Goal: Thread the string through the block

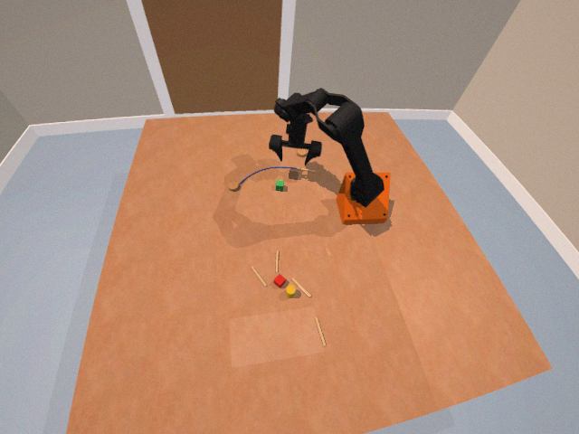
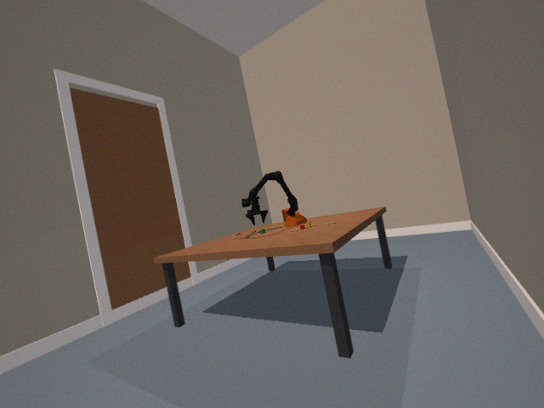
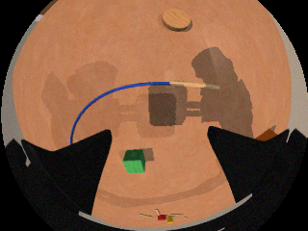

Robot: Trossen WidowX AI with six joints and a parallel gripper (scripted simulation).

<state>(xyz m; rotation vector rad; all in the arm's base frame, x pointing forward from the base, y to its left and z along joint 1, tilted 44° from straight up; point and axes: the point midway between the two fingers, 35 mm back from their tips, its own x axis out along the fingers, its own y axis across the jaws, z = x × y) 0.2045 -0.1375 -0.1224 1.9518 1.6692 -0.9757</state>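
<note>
Right now the thin wooden stick is 5 cm behind my gripper tip, 3 cm to the right of it and 6 cm below it. Also, from my gripper tip: round wooden button (23 cm ahead, 6 cm to the left, 6 cm below); green block (6 cm ahead, 7 cm to the left, 5 cm below); red cube (10 cm ahead, 45 cm to the left, 5 cm below).
</note>
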